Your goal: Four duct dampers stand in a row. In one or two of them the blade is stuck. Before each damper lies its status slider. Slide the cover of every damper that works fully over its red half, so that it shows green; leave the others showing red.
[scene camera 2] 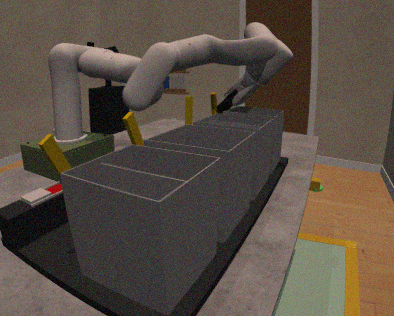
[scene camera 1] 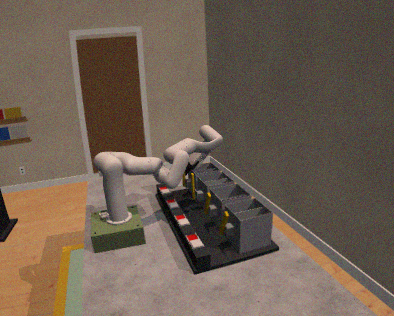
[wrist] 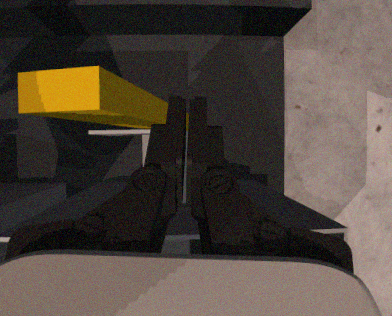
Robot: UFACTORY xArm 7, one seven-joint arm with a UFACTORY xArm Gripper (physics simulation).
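Seen in the pictures: gripper, fingertip midpoint: [wrist: 187, 121]; arm's base at its link origin: [scene camera 2: 69, 139] [scene camera 1: 119, 218].
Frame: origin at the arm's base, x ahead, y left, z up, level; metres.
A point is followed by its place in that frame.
Note:
Four grey duct dampers [scene camera 1: 253, 234] {x 0.546, y -0.329, z 0.008 m} [scene camera 2: 145, 240] {x 0.615, y -0.323, z 0.040 m} stand in a row on a black base. The two nearer yellow levers [scene camera 1: 225, 223] {x 0.430, y -0.310, z 0.074 m} [scene camera 1: 208, 203] {x 0.414, y -0.122, z 0.076 m} [scene camera 2: 56, 155] {x 0.436, y -0.308, z 0.098 m} [scene camera 2: 133, 129] {x 0.420, y -0.124, z 0.098 m} lean in scene camera 2; the third [scene camera 1: 193, 186] {x 0.396, y 0.098, z 0.071 m} [scene camera 2: 189, 110] {x 0.401, y 0.101, z 0.104 m} and the farthest [scene camera 1: 184, 180] {x 0.382, y 0.273, z 0.038 m} [scene camera 2: 214, 102] {x 0.388, y 0.263, z 0.108 m} [wrist: 67, 91] {x 0.383, y 0.267, z 0.137 m} stand nearly upright. Four status sliders [scene camera 1: 194, 240] {x 0.307, y -0.278, z -0.001 m} [scene camera 1: 181, 219] {x 0.289, y -0.096, z 0.001 m} [scene camera 1: 171, 202] {x 0.271, y 0.085, z -0.001 m} [scene camera 1: 164, 190] {x 0.259, y 0.261, z -0.002 m} show red beside their white covers; the nearest slider [scene camera 2: 37, 196] {x 0.321, y -0.300, z -0.002 m} also shows in scene camera 2. My gripper [scene camera 1: 187, 173] {x 0.383, y 0.298, z 0.070 m} [scene camera 2: 219, 109] {x 0.383, y 0.298, z 0.070 m} [wrist: 187, 121] {x 0.383, y 0.298, z 0.070 m} is shut and empty at the farthest lever. Its fingers overlap the lever's inner end in the wrist view; contact is unclear.
The black base [scene camera 1: 235, 259] {x 0.454, y -0.364, z -0.072 m} [scene camera 2: 45, 272] {x 0.430, y -0.370, z -0.077 m} lies on the grey table [scene camera 1: 150, 285] {x 0.102, y -0.398, z -0.090 m} [scene camera 2: 255, 250] {x 0.669, y -0.107, z -0.090 m} [wrist: 330, 125] {x 0.363, y 0.456, z -0.090 m}. The arm stands on a green block [scene camera 1: 118, 237] {x -0.007, y -0.124, z -0.029 m} [scene camera 2: 35, 159] {x -0.031, y -0.125, z -0.039 m} beside the slider side. A wall [scene camera 1: 300, 125] rises behind the dampers in scene camera 1.

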